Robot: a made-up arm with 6 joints. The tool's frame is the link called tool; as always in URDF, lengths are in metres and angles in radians. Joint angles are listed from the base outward.
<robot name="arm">
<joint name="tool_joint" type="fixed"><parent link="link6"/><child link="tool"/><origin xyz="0 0 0"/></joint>
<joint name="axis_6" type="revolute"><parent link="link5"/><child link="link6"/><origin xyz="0.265 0 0"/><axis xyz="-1 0 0"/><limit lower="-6.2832" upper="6.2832"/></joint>
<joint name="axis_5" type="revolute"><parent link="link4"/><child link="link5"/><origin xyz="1.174 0 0"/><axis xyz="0 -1 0"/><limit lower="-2.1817" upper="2.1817"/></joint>
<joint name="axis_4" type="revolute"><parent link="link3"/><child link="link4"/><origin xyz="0 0 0.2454"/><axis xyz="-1 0 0"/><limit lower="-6.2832" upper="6.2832"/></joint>
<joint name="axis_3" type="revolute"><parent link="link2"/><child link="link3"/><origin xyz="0 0 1.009"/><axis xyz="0 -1 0"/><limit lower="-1.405" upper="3.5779"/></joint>
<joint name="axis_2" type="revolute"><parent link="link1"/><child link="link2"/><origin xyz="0.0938 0 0"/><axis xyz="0 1 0"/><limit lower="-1.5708" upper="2.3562"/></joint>
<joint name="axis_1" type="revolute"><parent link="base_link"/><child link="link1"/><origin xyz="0 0 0.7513"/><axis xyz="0 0 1"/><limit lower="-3.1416" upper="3.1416"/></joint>
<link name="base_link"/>
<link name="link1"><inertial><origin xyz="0.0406 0.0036 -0.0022"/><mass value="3.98"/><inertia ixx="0.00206" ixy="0" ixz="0" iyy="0.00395" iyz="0" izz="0.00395"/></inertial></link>
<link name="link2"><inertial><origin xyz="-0.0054 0.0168 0.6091"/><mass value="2.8"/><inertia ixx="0.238" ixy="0" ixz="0" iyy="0.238" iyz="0" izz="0.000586"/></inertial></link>
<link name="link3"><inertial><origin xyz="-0.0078 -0.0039 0.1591"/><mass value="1.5"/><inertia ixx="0.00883" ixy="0" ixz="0" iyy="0.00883" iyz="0" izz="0.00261"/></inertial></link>
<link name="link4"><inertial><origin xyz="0.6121 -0.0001 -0.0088"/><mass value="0.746"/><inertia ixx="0.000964" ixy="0" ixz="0" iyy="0.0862" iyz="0" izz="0.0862"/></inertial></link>
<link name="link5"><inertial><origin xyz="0.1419 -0.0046 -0.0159"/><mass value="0.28"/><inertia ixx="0.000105" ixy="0" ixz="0" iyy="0.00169" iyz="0" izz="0.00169"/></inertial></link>
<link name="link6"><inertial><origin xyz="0.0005 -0.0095 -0.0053"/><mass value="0.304"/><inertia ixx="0.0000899" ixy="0" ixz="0" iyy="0.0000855" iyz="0" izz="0.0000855"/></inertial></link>
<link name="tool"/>
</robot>
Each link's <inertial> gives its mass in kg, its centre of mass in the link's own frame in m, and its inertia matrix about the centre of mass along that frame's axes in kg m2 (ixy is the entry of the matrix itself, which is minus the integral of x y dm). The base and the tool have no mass. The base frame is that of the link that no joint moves.
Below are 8 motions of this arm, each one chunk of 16 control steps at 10 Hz.
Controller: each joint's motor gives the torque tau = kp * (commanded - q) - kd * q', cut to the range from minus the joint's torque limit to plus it. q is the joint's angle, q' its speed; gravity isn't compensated. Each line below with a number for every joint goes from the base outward.
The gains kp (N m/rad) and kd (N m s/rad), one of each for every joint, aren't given. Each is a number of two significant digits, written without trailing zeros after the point. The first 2 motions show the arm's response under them.
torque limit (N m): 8.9 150 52 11 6.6 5.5
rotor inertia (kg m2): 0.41 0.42 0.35 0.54 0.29 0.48
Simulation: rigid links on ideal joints. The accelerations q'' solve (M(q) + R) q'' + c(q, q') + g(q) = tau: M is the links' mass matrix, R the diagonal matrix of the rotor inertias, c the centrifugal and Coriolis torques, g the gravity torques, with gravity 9.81 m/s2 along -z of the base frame. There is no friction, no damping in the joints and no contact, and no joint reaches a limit. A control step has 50 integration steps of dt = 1/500 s. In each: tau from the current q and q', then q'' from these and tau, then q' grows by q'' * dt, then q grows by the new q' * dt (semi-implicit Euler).
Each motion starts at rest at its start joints. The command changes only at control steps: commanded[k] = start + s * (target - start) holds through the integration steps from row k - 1 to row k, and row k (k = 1, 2, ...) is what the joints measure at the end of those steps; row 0 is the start. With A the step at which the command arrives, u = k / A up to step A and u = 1 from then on. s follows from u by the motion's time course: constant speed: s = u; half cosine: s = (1 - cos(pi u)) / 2; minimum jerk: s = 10 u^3 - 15 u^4 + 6 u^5; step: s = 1 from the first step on.
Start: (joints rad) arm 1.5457 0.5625 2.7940 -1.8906 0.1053 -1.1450
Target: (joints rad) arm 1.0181 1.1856 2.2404 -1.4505 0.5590 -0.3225
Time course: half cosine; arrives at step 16
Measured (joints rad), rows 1 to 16:
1: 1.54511 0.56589 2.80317 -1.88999 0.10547 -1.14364
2: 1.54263 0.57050 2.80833 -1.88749 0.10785 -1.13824
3: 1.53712 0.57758 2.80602 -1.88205 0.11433 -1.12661
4: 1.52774 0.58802 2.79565 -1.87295 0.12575 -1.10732
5: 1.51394 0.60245 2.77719 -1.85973 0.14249 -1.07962
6: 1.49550 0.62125 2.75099 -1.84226 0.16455 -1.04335
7: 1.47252 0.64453 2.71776 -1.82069 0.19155 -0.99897
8: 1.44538 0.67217 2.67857 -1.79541 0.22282 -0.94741
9: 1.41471 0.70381 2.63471 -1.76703 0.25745 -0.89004
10: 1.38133 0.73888 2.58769 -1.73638 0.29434 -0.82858
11: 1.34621 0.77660 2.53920 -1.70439 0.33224 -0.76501
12: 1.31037 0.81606 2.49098 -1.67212 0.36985 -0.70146
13: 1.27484 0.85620 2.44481 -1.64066 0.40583 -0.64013
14: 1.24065 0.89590 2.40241 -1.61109 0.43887 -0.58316
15: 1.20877 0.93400 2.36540 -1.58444 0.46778 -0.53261
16: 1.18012 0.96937 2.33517 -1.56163 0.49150 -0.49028
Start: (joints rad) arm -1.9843 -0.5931 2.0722 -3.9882 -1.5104 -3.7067
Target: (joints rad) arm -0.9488 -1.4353 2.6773 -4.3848 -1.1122 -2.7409
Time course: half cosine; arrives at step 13
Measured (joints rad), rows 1 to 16:
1: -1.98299 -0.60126 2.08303 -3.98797 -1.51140 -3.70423
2: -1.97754 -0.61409 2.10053 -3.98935 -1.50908 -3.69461
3: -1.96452 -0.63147 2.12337 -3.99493 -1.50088 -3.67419
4: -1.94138 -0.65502 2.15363 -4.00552 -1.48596 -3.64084
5: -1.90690 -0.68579 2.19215 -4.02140 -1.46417 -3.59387
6: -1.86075 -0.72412 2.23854 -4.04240 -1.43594 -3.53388
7: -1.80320 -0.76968 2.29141 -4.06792 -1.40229 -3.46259
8: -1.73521 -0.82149 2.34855 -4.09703 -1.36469 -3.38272
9: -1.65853 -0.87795 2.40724 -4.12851 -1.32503 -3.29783
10: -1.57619 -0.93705 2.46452 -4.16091 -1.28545 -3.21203
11: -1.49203 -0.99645 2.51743 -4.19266 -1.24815 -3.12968
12: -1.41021 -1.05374 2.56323 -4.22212 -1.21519 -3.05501
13: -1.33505 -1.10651 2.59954 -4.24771 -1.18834 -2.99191
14: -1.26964 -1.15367 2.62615 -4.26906 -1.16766 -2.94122
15: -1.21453 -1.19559 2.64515 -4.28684 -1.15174 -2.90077
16: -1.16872 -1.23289 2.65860 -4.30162 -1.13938 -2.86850
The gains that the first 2 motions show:
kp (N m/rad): 96 450 260 65 44 70
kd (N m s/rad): 60 400 90 35 17 32
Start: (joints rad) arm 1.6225 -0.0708 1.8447 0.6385 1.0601 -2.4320
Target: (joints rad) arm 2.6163 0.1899 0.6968 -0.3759 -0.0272 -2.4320
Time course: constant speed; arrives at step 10
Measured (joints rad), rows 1 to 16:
1: 1.63543 -0.07211 1.82792 0.62269 1.04460 -2.43209
2: 1.66181 -0.07140 1.78784 0.59166 1.00829 -2.43218
3: 1.69962 -0.06766 1.72776 0.54843 0.95417 -2.43225
4: 1.74709 -0.06114 1.65259 0.49516 0.88634 -2.43228
5: 1.80263 -0.05208 1.56605 0.43355 0.80796 -2.43230
6: 1.86478 -0.04068 1.47086 0.36507 0.72138 -2.43231
7: 1.93221 -0.02708 1.36900 0.29090 0.62840 -2.43229
8: 2.00382 -0.01141 1.26195 0.21203 0.53038 -2.43226
9: 2.07870 0.00622 1.15083 0.12929 0.42838 -2.43221
10: 2.15616 0.02567 1.03653 0.04337 0.32332 -2.43216
11: 2.22310 0.04645 0.94348 -0.02964 0.23510 -2.43205
12: 2.28063 0.06535 0.87310 -0.08988 0.16704 -2.43195
13: 2.33016 0.08223 0.82038 -0.13959 0.11497 -2.43187
14: 2.37276 0.09729 0.78097 -0.18063 0.07523 -2.43181
15: 2.40930 0.11074 0.75153 -0.21452 0.04492 -2.43176
16: 2.44058 0.12278 0.72954 -0.24250 0.02184 -2.43172

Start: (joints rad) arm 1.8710 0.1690 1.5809 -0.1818 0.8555 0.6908
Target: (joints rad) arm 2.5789 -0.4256 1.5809 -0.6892 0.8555 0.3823
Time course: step
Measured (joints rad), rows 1 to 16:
1: 1.94362 0.11875 1.56949 -0.25001 0.85183 0.64583
2: 2.03900 0.06000 1.57779 -0.32589 0.85606 0.59264
3: 2.11932 0.00602 1.58604 -0.38859 0.86070 0.55018
4: 2.18736 -0.04286 1.59281 -0.44045 0.86457 0.51632
5: 2.24521 -0.08707 1.59827 -0.48333 0.86773 0.48930
6: 2.29451 -0.12702 1.60268 -0.51876 0.87028 0.46774
7: 2.33659 -0.16312 1.60626 -0.54802 0.87235 0.45055
8: 2.37253 -0.19574 1.60917 -0.57218 0.87401 0.43683
9: 2.40323 -0.22520 1.61157 -0.59211 0.87534 0.42589
10: 2.42946 -0.25182 1.61355 -0.60855 0.87641 0.41716
11: 2.45185 -0.27586 1.61519 -0.62211 0.87725 0.41020
12: 2.47096 -0.29757 1.61656 -0.63328 0.87791 0.40464
13: 2.48726 -0.31717 1.61771 -0.64248 0.87843 0.40021
14: 2.50115 -0.33488 1.61868 -0.65005 0.87884 0.39667
15: 2.51297 -0.35087 1.61950 -0.65629 0.87915 0.39385
16: 2.52304 -0.36530 1.62021 -0.66142 0.87939 0.39160

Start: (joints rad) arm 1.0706 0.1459 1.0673 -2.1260 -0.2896 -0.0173
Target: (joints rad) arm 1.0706 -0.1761 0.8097 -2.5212 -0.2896 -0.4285
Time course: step
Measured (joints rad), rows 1 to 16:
1: 1.07070 0.11522 1.00090 -2.18132 -0.28969 -0.06999
2: 1.07062 0.08655 0.94773 -2.23958 -0.28845 -0.14229
3: 1.07055 0.06051 0.90825 -2.28778 -0.28738 -0.20011
4: 1.07052 0.03683 0.87903 -2.32765 -0.28653 -0.24624
5: 1.07050 0.01533 0.85746 -2.36063 -0.28587 -0.28304
6: 1.07050 -0.00419 0.84157 -2.38791 -0.28537 -0.31240
7: 1.07051 -0.02189 0.82991 -2.41048 -0.28501 -0.33583
8: 1.07052 -0.03794 0.82138 -2.42915 -0.28476 -0.35452
9: 1.07053 -0.05250 0.81518 -2.44459 -0.28459 -0.36943
10: 1.07054 -0.06568 0.81069 -2.45736 -0.28449 -0.38133
11: 1.07056 -0.07762 0.80748 -2.46793 -0.28444 -0.39083
12: 1.07057 -0.08844 0.80520 -2.47668 -0.28444 -0.39840
13: 1.07058 -0.09824 0.80361 -2.48391 -0.28446 -0.40445
14: 1.07059 -0.10711 0.80253 -2.48990 -0.28450 -0.40927
15: 1.07060 -0.11513 0.80181 -2.49485 -0.28456 -0.41312
16: 1.07060 -0.12240 0.80136 -2.49895 -0.28463 -0.41619

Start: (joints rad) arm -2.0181 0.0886 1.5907 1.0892 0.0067 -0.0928
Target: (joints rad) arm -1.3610 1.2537 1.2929 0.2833 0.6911 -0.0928
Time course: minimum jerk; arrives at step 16
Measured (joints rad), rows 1 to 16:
1: -2.01789 0.08893 1.59444 1.08890 0.00643 -0.09281
2: -2.01643 0.09027 1.59758 1.08695 0.00844 -0.09281
3: -2.01209 0.09509 1.59823 1.08111 0.01504 -0.09280
4: -2.00316 0.10580 1.59527 1.06903 0.02865 -0.09279
5: -1.98822 0.12464 1.58772 1.04874 0.05110 -0.09277
6: -1.96639 0.15335 1.57492 1.01896 0.08334 -0.09276
7: -1.93748 0.19288 1.55667 0.97933 0.12525 -0.09275
8: -1.90207 0.24334 1.53327 0.93045 0.17571 -0.09275
9: -1.86137 0.30391 1.50551 0.87381 0.23271 -0.09275
10: -1.81702 0.37292 1.47459 0.81166 0.29357 -0.09277
11: -1.77081 0.44800 1.44206 0.74678 0.35520 -0.09279
12: -1.72442 0.52630 1.40959 0.68222 0.41442 -0.09282
13: -1.67934 0.60475 1.37887 0.62095 0.46832 -0.09286
14: -1.63682 0.68046 1.35133 0.56547 0.51462 -0.09291
15: -1.59785 0.75112 1.32800 0.51748 0.55208 -0.09295
16: -1.56300 0.81545 1.30925 0.47739 0.58093 -0.09299

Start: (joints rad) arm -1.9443 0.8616 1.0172 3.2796 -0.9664 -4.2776
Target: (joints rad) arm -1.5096 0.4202 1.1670 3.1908 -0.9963 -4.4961
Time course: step
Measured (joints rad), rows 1 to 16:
1: -1.93695 0.83391 1.03132 3.26631 -0.96395 -4.31257
2: -1.91457 0.79944 1.05675 3.25273 -0.96890 -4.34964
3: -1.87524 0.76786 1.07702 3.24142 -0.97380 -4.37923
4: -1.82317 0.73956 1.09222 3.23264 -0.97778 -4.40286
5: -1.77132 0.71413 1.10366 3.22595 -0.98104 -4.42173
6: -1.72563 0.69118 1.11242 3.22055 -0.98376 -4.43678
7: -1.68735 0.67044 1.11921 3.21606 -0.98605 -4.44880
8: -1.65592 0.65170 1.12452 3.21227 -0.98798 -4.45838
9: -1.63028 0.63476 1.12869 3.20905 -0.98960 -4.46602
10: -1.60935 0.61946 1.13198 3.20632 -0.99096 -4.47211
11: -1.59222 0.60564 1.13458 3.20400 -0.99210 -4.47697
12: -1.57816 0.59316 1.13666 3.20204 -0.99306 -4.48085
13: -1.56658 0.58189 1.13833 3.20039 -0.99387 -4.48394
14: -1.55703 0.57172 1.13968 3.19900 -0.99456 -4.48641
15: -1.54912 0.56253 1.14078 3.19783 -0.99514 -4.48837
16: -1.54256 0.55424 1.14169 3.19684 -0.99564 -4.48994

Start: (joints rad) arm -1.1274 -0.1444 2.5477 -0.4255 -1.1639 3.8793
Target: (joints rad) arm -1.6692 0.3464 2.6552 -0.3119 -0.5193 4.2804
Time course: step
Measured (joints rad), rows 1 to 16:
1: -1.15582 -0.10125 2.58834 -0.40837 -1.05834 3.93127
2: -1.22773 -0.05738 2.61786 -0.39200 -0.92962 4.00172
3: -1.29610 -0.01769 2.63988 -0.37943 -0.83128 4.05803
4: -1.35384 0.01821 2.65626 -0.36890 -0.75605 4.10296
5: -1.40250 0.05069 2.66842 -0.36004 -0.69848 4.13879
6: -1.44355 0.08005 2.67743 -0.35259 -0.65443 4.16738
7: -1.47820 0.10659 2.68409 -0.34634 -0.62075 4.19019
8: -1.50748 0.13057 2.68901 -0.34109 -0.59501 4.20839
9: -1.53224 0.15223 2.69263 -0.33670 -0.57535 4.22291
10: -1.55318 0.17180 2.69529 -0.33303 -0.56035 4.23450
11: -1.57090 0.18948 2.69723 -0.32995 -0.54891 4.24374
12: -1.58590 0.20545 2.69865 -0.32739 -0.54021 4.25111
13: -1.59861 0.21987 2.69967 -0.32524 -0.53359 4.25700
14: -1.60937 0.23289 2.70041 -0.32345 -0.52857 4.26169
15: -1.61849 0.24465 2.70093 -0.32195 -0.52477 4.26544
16: -1.62622 0.25526 2.70129 -0.32070 -0.52190 4.26843

